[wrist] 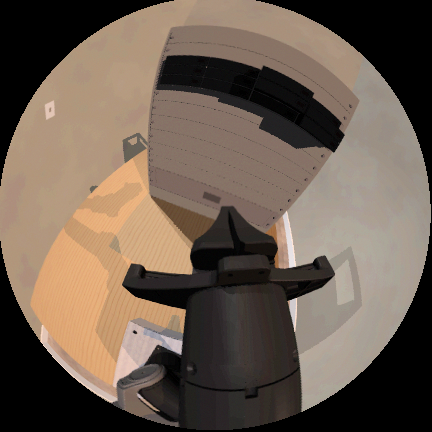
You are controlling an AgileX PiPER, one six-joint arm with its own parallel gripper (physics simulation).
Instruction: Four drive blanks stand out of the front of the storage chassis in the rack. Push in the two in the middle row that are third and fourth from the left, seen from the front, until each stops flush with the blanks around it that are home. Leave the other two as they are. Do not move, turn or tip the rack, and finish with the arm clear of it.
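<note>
The rack (pixel 215 135) stands upright at the top of the wrist view, its front a tall grey-brown panelled face. The storage chassis (pixel 182 72) is a black band across its upper part. Toward the right of the band, dark blanks (pixel 285 85) stand out in a stepped outline, with a dark shadow on the panels below. The rows and single blanks are too dark to tell apart surely, so I cannot tell which of the four stand out. My gripper (pixel 226 213) is shut, its fingertips together and empty. In the view it appears over the rack's lower edge, well below the chassis.
A wooden table top (pixel 80 265) lies under the rack and the arm. A pale mounting plate (pixel 132 350) with a grey and black arm part (pixel 145 375) is at the lower left. A wall socket (pixel 50 110) is at the far left. The rack's lower right corner is near the table's right edge.
</note>
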